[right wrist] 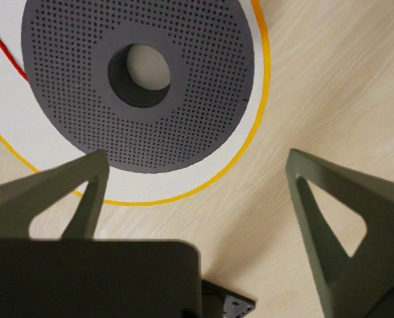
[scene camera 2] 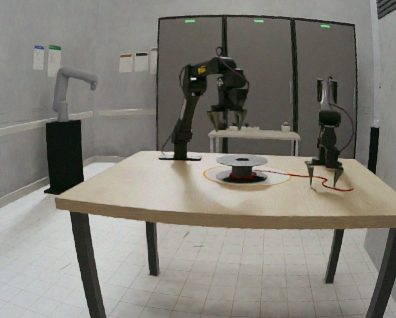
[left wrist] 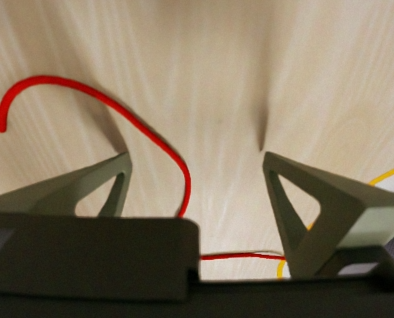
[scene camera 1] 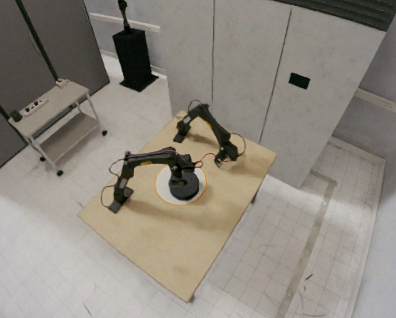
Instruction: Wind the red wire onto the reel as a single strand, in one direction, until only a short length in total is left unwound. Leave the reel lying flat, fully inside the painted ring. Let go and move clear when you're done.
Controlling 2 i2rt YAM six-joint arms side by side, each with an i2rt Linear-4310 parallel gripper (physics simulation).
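Where they show: left gripper, fingertip midpoint: [scene camera 2: 322,185] [left wrist: 197,158] [scene camera 1: 221,163]; right gripper, fingertip midpoint: [right wrist: 197,158] [scene camera 2: 228,131] [scene camera 1: 179,180]; left arm's base, link origin: [scene camera 1: 182,133]; right arm's base, link origin: [right wrist: 206,294] [scene camera 2: 180,158] [scene camera 1: 120,199].
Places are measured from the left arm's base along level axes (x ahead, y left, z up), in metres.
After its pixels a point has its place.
Note:
The dark reel [scene camera 1: 185,189] {x 0.274, y -0.479, z 0.067 m} [scene camera 2: 242,171] {x 0.280, y -0.441, z 0.031 m} [right wrist: 210,75] {x 0.271, y -0.492, z 0.066 m} lies flat inside the painted ring [scene camera 1: 180,204] {x 0.272, y -0.560, z -0.001 m} [scene camera 2: 203,174] {x 0.204, y -0.585, z 0.000 m} [right wrist: 266,65] {x 0.299, y -0.549, z 0.000 m}. Some red wire shows low around its hub in scene camera 2. The rest of the red wire [scene camera 2: 345,190] {x 0.466, y -0.074, z 0.003 m} [left wrist: 145,129] {x 0.425, y -0.119, z 0.004 m} [right wrist: 12,62] {x 0.171, y -0.299, z 0.005 m} runs off the reel, over the ring's edge, and lies in curves on the table. My left gripper [scene camera 2: 323,186] {x 0.396, y -0.147, z 0.003 m} [left wrist: 197,158] {x 0.396, y -0.147, z 0.003 m} is open, pointing down with its fingertips close to the table; a bend of the wire passes between the fingers, ungripped. My right gripper [scene camera 2: 228,130] {x 0.250, y -0.494, z 0.176 m} [right wrist: 197,158] {x 0.250, y -0.494, z 0.176 m} is open and empty, high above the table beside the reel.
The wooden table [scene camera 1: 150,250] {x 0.248, y -0.903, z 0.000 m} [scene camera 2: 150,200] {x 0.541, y -0.742, z 0.000 m} carries both arms' bases along its back edge in scene camera 2. A small white trolley [scene camera 2: 255,134] stands behind the table. Tall grey cabinets [scene camera 2: 190,45] and another robot arm on a black pedestal [scene camera 2: 65,155] are farther off.

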